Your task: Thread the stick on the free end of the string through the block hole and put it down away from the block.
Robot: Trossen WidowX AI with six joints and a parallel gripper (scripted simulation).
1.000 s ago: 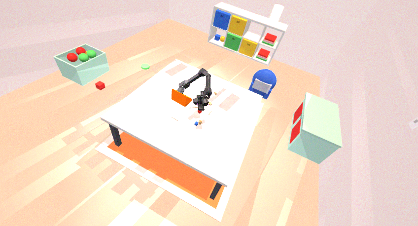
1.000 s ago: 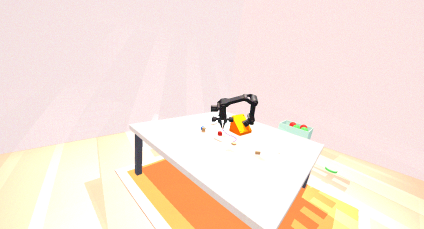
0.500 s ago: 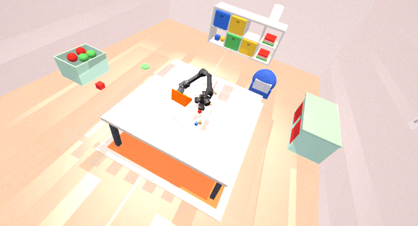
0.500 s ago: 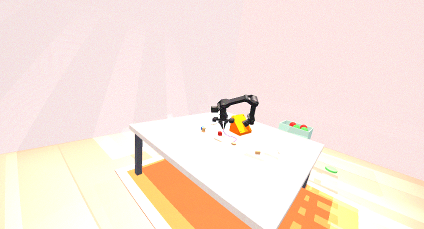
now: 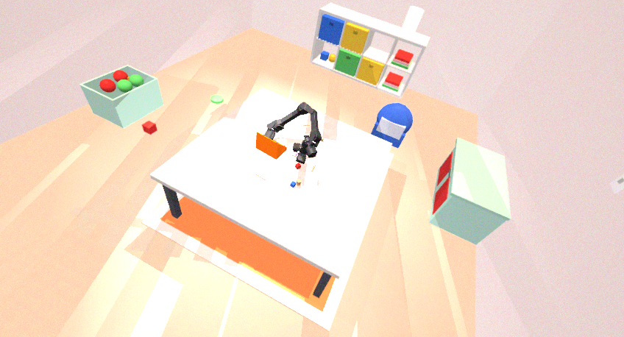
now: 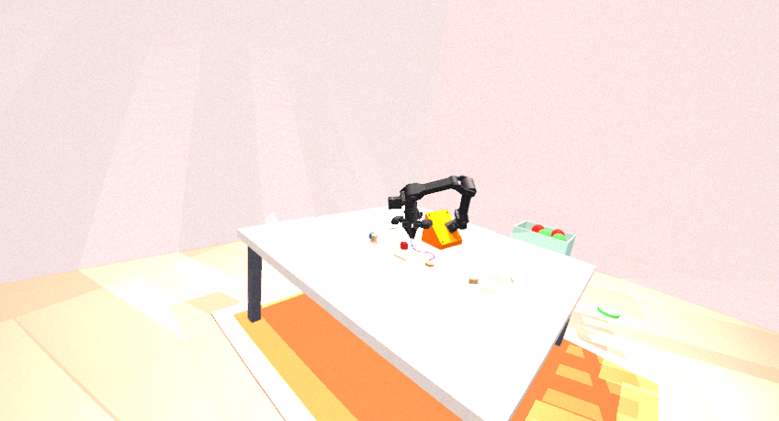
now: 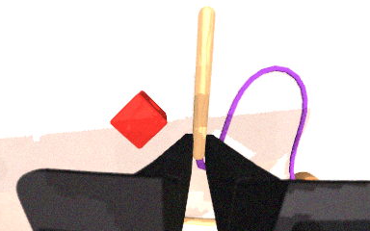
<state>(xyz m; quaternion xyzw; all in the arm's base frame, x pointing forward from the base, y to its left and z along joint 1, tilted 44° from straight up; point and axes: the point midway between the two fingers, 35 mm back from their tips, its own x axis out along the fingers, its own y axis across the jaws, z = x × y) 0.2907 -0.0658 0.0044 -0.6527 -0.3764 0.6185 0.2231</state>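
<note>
The red cube is 1 cm ahead of my gripper tip, 4 cm to the right of it and 5 cm below it. The rest, counted from my gripper tip: short wooden cylinder: 7 cm ahead, 17 cm to the right, 4 cm below; wooden stick: 11 cm ahead, 1 cm to the left, 6 cm below; round wooden button: 5 cm ahead, 14 cm to the left, 5 cm below.
</note>
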